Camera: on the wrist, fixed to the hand. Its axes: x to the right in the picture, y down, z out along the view.
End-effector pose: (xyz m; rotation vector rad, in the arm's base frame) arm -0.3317 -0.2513 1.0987 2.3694 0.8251 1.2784
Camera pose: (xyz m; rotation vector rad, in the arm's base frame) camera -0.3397 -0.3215 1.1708 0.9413 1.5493 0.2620
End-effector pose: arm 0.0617 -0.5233 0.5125 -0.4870 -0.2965 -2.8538
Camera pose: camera 0.0719 -0.6198 0.4848 0.4895 0.0794 1.6776
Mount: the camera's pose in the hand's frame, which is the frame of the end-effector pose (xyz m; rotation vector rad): -0.0005 0.0902 -0.0453 -0.3857 -0.3494 -1.5560
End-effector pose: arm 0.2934 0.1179 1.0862 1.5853 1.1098 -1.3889
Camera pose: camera 0.3936 0.1282 1.0920 -0.0813 2.3108 -1.9733
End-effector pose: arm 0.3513 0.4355 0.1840 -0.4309 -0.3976 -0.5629
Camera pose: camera 0.4145 0.4822 0.1207 -0.5371 -0.9574 -2.1148
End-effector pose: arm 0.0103 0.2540 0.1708 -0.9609 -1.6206 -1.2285
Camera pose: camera 0.1022 0.2295 0.2045 -0.1028 1.9220 1.9053
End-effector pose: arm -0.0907 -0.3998 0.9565 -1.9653 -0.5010 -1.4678
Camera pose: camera -0.0660 -0.4965 0.9412 1.3526 1.5686 1.3437
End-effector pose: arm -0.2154 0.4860 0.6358 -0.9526 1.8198 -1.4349
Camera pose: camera -0.2667 0.5235 0.5574 2.5244 -0.7744 1.2076
